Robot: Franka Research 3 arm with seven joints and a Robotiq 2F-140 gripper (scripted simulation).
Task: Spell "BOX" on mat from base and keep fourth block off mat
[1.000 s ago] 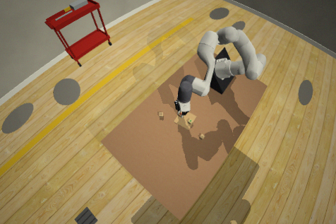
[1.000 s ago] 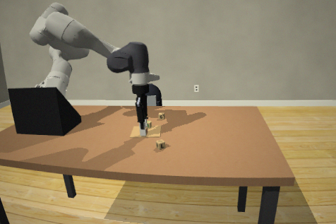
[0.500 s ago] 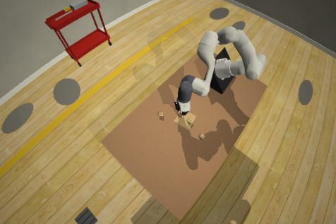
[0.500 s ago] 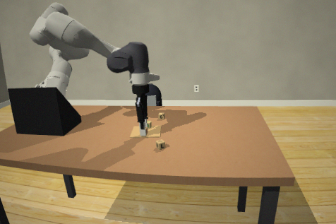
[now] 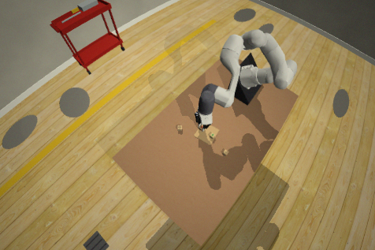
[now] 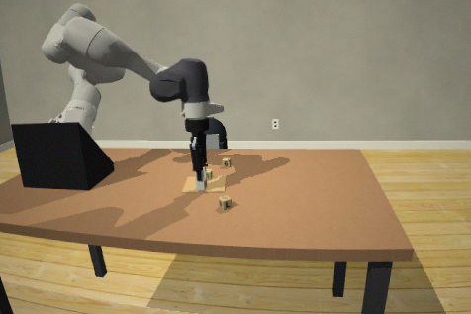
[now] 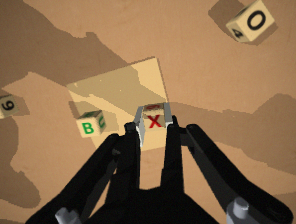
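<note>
Right now my hand is 10 mm past the tan mat, 50 mm to the right of it and 40 mm above it. The rest, counted from my hand: O block: 120 mm ahead, 110 mm to the right, 30 mm below.
</note>
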